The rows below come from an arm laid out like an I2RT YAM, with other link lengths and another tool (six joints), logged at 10 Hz.
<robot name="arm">
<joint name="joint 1" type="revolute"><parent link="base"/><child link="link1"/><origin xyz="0 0 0.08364" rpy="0 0 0"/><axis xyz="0 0 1"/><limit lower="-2.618" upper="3.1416"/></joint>
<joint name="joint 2" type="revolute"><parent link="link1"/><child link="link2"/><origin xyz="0.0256 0.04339 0.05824" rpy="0 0 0"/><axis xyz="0 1 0"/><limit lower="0" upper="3.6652"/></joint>
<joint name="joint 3" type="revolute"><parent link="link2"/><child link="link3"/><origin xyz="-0.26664 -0.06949 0" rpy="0 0 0"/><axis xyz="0 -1 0"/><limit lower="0" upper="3.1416"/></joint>
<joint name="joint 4" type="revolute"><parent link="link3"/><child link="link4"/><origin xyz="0.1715 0.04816 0.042" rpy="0 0 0"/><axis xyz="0 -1 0"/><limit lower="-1.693" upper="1.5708"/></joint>
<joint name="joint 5" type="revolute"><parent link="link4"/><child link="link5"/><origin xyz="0.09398 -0.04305 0.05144" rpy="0 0 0"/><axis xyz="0 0 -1"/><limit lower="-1.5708" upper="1.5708"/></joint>
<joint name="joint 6" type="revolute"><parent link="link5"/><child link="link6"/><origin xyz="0.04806 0 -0.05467" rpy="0 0 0"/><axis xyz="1 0 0"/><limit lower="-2.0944" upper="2.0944"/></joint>
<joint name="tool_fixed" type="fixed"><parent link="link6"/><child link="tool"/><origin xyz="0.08 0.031 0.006" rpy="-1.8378 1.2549 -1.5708"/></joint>
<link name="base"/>
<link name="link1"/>
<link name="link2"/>
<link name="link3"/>
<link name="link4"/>
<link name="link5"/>
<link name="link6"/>
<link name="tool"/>
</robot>
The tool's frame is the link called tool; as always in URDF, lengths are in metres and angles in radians.
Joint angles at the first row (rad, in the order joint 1, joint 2, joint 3, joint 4, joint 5, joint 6):
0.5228, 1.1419, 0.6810, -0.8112, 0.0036, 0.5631
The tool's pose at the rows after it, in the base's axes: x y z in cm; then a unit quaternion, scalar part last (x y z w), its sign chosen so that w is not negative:
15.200 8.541 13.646 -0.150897 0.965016 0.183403 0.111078
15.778 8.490 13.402 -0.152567 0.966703 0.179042 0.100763
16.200 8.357 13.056 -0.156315 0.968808 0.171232 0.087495
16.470 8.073 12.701 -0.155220 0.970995 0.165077 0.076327
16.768 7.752 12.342 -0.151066 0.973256 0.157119 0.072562
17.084 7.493 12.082 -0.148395 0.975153 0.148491 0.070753
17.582 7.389 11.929 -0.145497 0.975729 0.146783 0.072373
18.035 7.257 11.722 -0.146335 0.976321 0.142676 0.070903
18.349 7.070 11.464 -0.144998 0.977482 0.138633 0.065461
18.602 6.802 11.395 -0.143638 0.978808 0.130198 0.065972
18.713 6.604 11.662 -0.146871 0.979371 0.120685 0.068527
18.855 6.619 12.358 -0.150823 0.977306 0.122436 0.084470
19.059 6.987 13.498 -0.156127 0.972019 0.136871 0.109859
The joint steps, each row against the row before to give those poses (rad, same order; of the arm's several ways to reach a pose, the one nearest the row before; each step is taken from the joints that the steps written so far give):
-0.0334, 0.0403, 0.0087, 0.0150, -0.0136, -0.0295
-0.0252, 0.0467, 0.0166, 0.0077, -0.0056, -0.0303
-0.0191, 0.0458, 0.0161, 0.0001, 0.0015, -0.0302
-0.0220, 0.0334, 0.0081, -0.0003, 0.0010, -0.0226
-0.0158, 0.0222, -0.0018, 0.0112, 0.0110, -0.0094
-0.0102, 0.0190, 0.0015, 0.0088, 0.0144, -0.0066
-0.0147, 0.0196, 0.0034, 0.0177, 0.0019, -0.0086
-0.0133, 0.0238, 0.0063, 0.0131, 0.0048, -0.0157
-0.0135, 0.0248, 0.0070, 0.0054, 0.0034, -0.0124
-0.0074, 0.0091, 0.0058, 0.0005, 0.0158, -0.0058
0.0008, -0.0053, 0.0146, -0.0179, 0.0194, -0.0068
-0.0008, -0.0320, 0.0087, -0.0076, 0.0022, -0.0060
0.0013, -0.0479, 0.0122, -0.0029, -0.0189, -0.0026

